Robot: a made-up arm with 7 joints.
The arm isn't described. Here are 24 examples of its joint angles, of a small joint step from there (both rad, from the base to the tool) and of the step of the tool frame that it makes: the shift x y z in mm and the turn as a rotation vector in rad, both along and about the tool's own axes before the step.
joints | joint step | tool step
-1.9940 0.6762 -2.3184 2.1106 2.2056 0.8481 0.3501 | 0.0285 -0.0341 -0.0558 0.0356 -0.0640 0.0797 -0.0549 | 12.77 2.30 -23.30 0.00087 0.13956 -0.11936
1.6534 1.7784 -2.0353 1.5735 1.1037 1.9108 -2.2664 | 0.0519 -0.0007 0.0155 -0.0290 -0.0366 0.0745 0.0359 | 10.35 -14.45 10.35 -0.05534 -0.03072 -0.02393
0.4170 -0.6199 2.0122 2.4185 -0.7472 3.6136 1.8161 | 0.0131 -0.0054 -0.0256 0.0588 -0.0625 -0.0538 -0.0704 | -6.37 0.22 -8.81 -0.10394 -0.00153 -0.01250
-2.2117 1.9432 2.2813 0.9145 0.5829 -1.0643 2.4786 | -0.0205 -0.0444 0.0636 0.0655 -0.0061 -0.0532 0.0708 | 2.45 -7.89 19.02 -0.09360 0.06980 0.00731
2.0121 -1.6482 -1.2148 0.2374 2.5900 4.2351 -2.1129 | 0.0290 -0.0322 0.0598 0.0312 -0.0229 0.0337 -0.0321 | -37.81 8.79 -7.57 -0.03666 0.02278 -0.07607
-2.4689 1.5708 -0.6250 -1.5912 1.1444 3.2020 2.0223 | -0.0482 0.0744 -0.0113 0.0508 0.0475 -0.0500 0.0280 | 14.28 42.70 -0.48 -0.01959 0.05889 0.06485
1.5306 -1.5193 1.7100 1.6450 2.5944 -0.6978 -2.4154 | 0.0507 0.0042 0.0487 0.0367 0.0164 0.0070 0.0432 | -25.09 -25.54 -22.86 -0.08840 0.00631 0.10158
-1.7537 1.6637 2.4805 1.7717 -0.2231 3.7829 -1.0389 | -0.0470 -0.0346 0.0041 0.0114 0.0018 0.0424 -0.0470 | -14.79 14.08 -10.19 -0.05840 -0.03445 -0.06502
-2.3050 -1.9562 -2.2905 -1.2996 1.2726 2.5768 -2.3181 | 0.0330 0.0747 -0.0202 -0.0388 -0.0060 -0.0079 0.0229 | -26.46 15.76 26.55 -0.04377 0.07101 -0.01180
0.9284 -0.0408 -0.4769 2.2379 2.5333 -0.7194 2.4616 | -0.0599 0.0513 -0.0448 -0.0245 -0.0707 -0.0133 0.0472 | -17.14 51.16 0.69 0.02531 0.05480 -0.03302
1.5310 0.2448 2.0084 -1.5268 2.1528 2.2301 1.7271 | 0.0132 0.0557 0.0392 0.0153 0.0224 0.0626 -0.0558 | 16.45 -3.80 -18.72 0.12936 0.03477 0.00146
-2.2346 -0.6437 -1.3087 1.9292 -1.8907 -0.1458 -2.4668 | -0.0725 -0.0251 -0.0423 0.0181 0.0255 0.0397 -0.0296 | -1.97 58.10 33.05 -0.00810 0.04874 -0.12847
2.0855 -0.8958 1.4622 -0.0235 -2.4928 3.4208 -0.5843 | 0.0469 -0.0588 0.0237 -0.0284 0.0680 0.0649 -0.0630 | 28.44 -45.99 -26.03 -0.12813 -0.04133 -0.04828
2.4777 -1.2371 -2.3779 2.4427 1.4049 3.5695 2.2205 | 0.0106 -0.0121 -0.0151 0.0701 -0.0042 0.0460 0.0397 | 10.96 -21.29 -1.54 0.02268 -0.04347 -0.01171
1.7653 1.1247 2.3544 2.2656 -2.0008 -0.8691 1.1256 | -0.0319 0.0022 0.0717 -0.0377 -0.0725 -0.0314 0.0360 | 18.99 23.90 -11.82 -0.00011 0.03059 0.13400
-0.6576 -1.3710 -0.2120 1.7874 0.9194 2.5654 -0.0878 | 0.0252 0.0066 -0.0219 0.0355 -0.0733 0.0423 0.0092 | 6.84 -1.13 -6.94 0.05696 0.04887 -0.06613
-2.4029 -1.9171 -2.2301 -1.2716 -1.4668 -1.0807 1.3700 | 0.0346 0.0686 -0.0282 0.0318 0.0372 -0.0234 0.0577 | -16.46 -28.20 17.87 -0.02652 0.06178 0.07486
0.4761 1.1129 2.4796 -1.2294 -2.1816 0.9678 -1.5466 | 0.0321 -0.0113 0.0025 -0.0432 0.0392 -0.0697 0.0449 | -36.71 -17.89 27.93 0.11735 -0.01168 0.12344
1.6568 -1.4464 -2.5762 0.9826 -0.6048 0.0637 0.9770 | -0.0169 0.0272 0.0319 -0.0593 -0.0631 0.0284 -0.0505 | 0.33 -12.91 -14.97 0.02644 0.07391 -0.05666
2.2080 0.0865 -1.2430 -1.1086 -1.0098 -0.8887 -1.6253 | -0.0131 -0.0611 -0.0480 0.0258 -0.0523 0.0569 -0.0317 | 49.95 -32.28 -30.00 -0.09879 -0.08516 -0.06162
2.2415 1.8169 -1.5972 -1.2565 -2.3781 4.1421 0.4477 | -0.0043 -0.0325 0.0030 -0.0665 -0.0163 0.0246 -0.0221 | 23.41 20.62 -0.09 0.02280 -0.03703 -0.06355
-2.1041 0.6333 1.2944 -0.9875 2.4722 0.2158 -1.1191 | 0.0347 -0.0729 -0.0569 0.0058 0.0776 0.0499 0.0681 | 32.04 -9.01 -37.43 -0.05943 0.03304 0.05877
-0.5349 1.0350 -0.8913 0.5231 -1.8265 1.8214 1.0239 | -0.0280 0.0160 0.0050 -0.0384 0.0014 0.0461 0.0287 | 28.43 24.09 -17.14 -0.00701 0.06558 0.00359
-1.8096 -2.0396 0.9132 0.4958 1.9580 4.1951 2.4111 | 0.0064 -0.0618 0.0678 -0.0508 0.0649 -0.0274 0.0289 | 7.77 20.68 1.03 0.05107 0.07105 -0.08789
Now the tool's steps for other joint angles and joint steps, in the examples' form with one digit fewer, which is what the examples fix.
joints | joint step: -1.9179 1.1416 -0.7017 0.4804 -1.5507 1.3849 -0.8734 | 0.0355 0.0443 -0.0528 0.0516 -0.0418 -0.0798 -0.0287
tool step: -17.5 -48.7 21.7 0.1307 -0.0701 -0.0860
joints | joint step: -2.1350 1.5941 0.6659 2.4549 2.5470 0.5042 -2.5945 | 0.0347 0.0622 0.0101 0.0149 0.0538 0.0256 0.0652
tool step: 10.0 -13.3 -6.3 -0.0324 0.0440 0.0564
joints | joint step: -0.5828 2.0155 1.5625 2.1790 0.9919 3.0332 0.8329 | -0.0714 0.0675 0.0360 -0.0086 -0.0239 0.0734 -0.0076
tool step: -29.6 2.0 -26.1 0.0976 -0.0668 -0.0516
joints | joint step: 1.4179 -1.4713 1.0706 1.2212 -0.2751 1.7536 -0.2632 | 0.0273 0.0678 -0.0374 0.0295 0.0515 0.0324 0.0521
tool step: 12.4 -32.9 -3.4 -0.0003 0.0119 0.0242
